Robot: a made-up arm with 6 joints.
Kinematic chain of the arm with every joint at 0, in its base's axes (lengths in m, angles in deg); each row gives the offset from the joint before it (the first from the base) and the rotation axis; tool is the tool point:
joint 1: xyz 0 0.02 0.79 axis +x
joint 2: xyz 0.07 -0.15 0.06 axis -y
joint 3: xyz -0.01 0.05 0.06 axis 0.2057 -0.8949 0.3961
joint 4: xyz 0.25 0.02 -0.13 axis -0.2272 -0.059 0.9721
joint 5: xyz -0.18 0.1 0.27 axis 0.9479 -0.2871 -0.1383
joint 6: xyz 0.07 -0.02 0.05 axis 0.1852 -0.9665 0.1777
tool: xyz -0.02 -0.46 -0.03
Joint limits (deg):
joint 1: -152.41..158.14
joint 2: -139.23..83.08
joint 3: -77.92..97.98
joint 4: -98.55..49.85
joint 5: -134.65..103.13
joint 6: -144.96..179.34
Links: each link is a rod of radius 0.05 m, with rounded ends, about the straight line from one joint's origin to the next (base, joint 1, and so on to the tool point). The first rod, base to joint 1, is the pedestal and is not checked.
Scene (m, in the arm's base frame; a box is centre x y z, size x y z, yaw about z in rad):
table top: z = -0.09
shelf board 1: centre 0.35 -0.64 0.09 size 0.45 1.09 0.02 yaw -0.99
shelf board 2: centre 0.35 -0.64 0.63 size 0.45 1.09 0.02 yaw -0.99
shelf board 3: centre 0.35 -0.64 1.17 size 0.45 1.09 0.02 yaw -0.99
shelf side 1: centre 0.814 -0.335 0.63 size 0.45 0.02 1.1 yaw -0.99
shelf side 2: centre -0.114 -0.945 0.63 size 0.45 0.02 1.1 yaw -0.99
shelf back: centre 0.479 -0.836 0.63 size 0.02 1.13 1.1 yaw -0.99
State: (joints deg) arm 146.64 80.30 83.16 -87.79 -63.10 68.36
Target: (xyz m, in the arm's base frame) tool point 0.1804 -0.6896 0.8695
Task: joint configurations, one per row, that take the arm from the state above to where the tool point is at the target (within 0.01 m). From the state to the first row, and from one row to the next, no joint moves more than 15 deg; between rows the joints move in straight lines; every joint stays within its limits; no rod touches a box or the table.
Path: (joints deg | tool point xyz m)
1: 132.64 75.90 81.80 -81.90 -63.71 68.58 | -0.2067 0.3609 0.4136
2: 118.65 71.50 80.44 -76.01 -64.31 68.79 | -0.2454 0.2267 0.3252
3: 104.65 67.10 79.08 -70.12 -64.92 69.01 | -0.2801 0.0661 0.2825
4: 90.66 62.70 77.72 -64.23 -65.53 69.22 | -0.3101 -0.1046 0.2937
5: 76.66 58.31 76.36 -58.34 -66.13 69.44 | -0.3343 -0.2671 0.3612
6: 62.67 53.91 74.99 -52.45 -66.74 69.65 | -0.3524 -0.4026 0.4810
7: 59.62 41.36 63.58 -53.86 -69.44 72.27 | -0.2961 -0.5365 0.6024
8: 56.57 28.81 52.17 -55.28 -72.14 74.89 | -0.1780 -0.6395 0.7213
9: 53.52 16.26 40.76 -56.69 -74.84 77.50 | -0.0112 -0.6934 0.8170
10: 50.47 3.71 29.35 -58.11 -77.55 80.12 | 0.1804 -0.6896 0.8696

